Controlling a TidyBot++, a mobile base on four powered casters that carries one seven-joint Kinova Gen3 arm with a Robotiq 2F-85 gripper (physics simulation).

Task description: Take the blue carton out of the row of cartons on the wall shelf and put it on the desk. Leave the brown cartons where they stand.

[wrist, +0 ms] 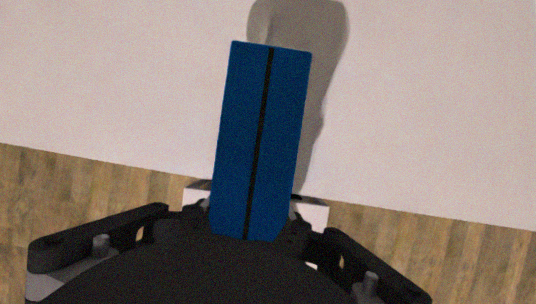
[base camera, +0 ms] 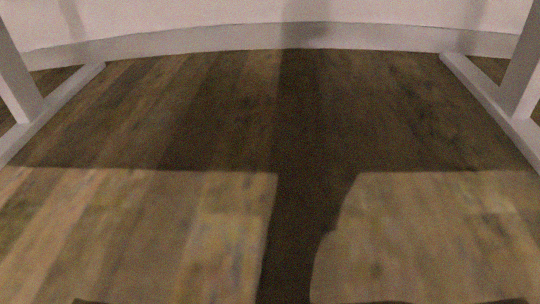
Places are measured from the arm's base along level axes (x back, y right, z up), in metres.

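Pixels of known places: gripper, fingertip midpoint: (wrist: 249, 210).
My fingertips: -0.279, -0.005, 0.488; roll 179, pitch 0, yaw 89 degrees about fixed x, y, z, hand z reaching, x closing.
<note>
For each thing: its top centre in the pictures, then the offset to it from my fingertips, as dx, dy, dz. "spot": a spot on its surface instead. Level surfaces: height alone.
- blue carton, middle of its top: (wrist: 244, 239) +0.007, +0.000, +0.036
- white desk top, its level: dz -0.164
- desk's left leg, surface spot: (base camera: 20, 75) spot: -0.396, -0.674, -0.740
- right leg, surface spot: (base camera: 522, 75) spot: -0.331, +0.519, -0.762
- wooden floor, its level: dz -0.884
The blue carton (wrist: 262, 140) with a black stripe down its middle is in the centre of the wrist view. My gripper (wrist: 249, 210) is shut on its near end, with a finger on each side. The carton reaches away from the gripper over the white desk top (wrist: 125, 90). A shadow lies on the desk beside and beyond the carton; the height of the carton over the desk is hard to tell. The carton and the gripper do not show in the base camera view. The wall shelf and the brown cartons do not show in either view.
In the base camera view, the desk's left leg (base camera: 20, 75) and right leg (base camera: 522, 75) stand on long floor feet at either side. The wall skirting (base camera: 200, 41) runs behind. The desk's near edge crosses the wrist view, with wooden floor (wrist: 75, 185) in front of it.
</note>
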